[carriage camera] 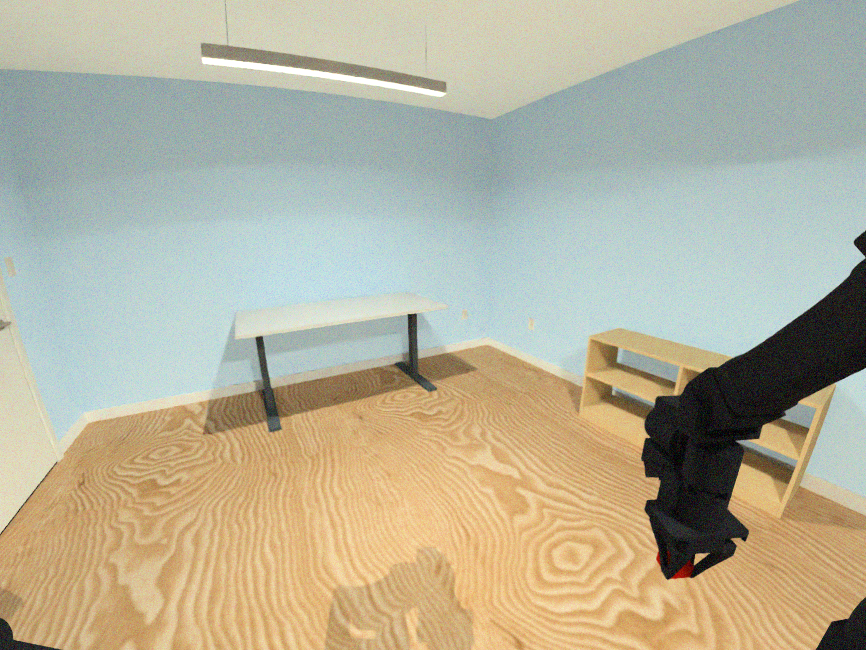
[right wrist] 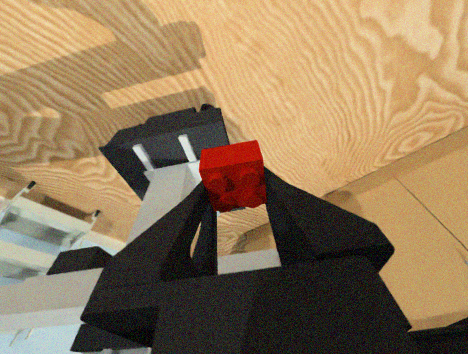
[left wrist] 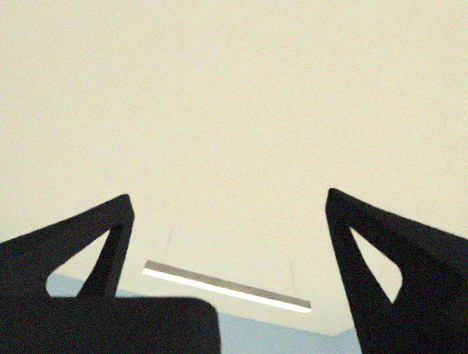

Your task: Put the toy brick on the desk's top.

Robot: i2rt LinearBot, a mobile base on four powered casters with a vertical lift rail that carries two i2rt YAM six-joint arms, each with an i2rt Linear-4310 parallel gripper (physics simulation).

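Places are measured from the left arm's base along level axes (x back, y right, z up), in centimetres.
Pixels of known places: left gripper, fingertip midpoint: (left wrist: 228, 202); right gripper, fingertip midpoint: (carriage camera: 677, 574) (right wrist: 236, 178).
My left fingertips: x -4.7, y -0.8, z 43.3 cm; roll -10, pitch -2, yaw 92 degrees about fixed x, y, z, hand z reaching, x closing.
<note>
For each thing: its top centre in the pictures, then the offset to it from my left fingertips. "*": a spot on its surface instead. Level surfaces: height alone.
- red toy brick, middle of its top: (right wrist: 236, 196) (carriage camera: 677, 555) dx -18.5, dy +64.4, dz -43.0 cm
- desk, its level: dz -59.4 cm
- light bar, surface spot: (carriage camera: 321, 69) (left wrist: 223, 286) * dx -166.1, dy -21.5, dz +77.3 cm
The red toy brick (carriage camera: 682, 567) (right wrist: 232, 176) is held between the fingertips of my right gripper (carriage camera: 684, 563) (right wrist: 236, 178), which is shut on it and points down above the floor at the right of the carriage view. The desk (carriage camera: 335, 312) has a white top on two dark legs and stands across the room against the blue wall, left of the middle in the carriage view. The gripper and brick are well away from the desk. My left gripper (left wrist: 228, 202) is open and empty, pointing up toward the ceiling.
A wooden shelf unit (carriage camera: 647, 346) stands along the right wall, partly hidden behind my right arm. A white door (carriage camera: 20, 419) is at the far left. A light bar (carriage camera: 321, 69) (left wrist: 225, 287) hangs from the ceiling. A pale wheeled cart (right wrist: 60, 220) shows at the right wrist view's left edge.
</note>
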